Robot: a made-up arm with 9 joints. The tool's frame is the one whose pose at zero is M.
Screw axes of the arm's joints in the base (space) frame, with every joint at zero. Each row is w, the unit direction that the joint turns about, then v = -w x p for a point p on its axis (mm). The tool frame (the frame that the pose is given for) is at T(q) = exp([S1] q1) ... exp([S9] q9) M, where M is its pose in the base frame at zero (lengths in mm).
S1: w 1 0 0 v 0 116 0
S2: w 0 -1 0 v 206.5 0 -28.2
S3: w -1 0 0 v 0 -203.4 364.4
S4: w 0 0 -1 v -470.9 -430.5 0
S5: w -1 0 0 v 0 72.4 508.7
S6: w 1 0 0 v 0 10.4 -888.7
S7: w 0 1 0 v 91 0 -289.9
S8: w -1 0 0 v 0 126.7 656.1
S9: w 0 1 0 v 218.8 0 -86.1
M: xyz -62.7 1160.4 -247.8 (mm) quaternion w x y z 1 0 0 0
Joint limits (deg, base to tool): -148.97..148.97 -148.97..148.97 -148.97..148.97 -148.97..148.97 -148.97..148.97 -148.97..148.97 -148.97..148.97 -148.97..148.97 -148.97..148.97
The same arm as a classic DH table. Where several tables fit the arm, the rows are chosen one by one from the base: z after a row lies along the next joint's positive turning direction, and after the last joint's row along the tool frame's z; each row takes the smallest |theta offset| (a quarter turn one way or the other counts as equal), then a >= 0, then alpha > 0; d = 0 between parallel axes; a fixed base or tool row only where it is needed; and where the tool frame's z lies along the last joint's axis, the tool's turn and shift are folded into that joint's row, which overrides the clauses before.
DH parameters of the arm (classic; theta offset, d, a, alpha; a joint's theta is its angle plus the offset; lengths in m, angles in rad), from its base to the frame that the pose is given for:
base (fixed): 1.5708 0.116 0 1.5708
joint 1: 1.5708 0.0282 0.0905 -1.5708
joint 2: 0 -0.3644 -0.0031 -1.5708
joint 3: 1.5708 0.4587 0.1065 -1.5708
joint 4: 0 0.2758 0.0378 1.5708
joint 5: -0.2145 0 0.3889 3.1416
joint 6: 1.3563 0.1406 -0.1014 1.5708
joint 7: 0 -0.2326 -0.0357 1.5708
joint 8: 0 -0.2038 -0.0921 -1.5708
joint 9: 1.5708 0.5043 0.0234 1.5708
tool (fixed): 0 -0.029 0 0
Joint limits (rad, base to tool): -2.6..2.6 -2.6..2.6 -2.6..2.6 -2.6..2.6 -2.6..2.6 -2.6..2.6 -2.6..2.6 -2.6..2.6 -2.6..2.6

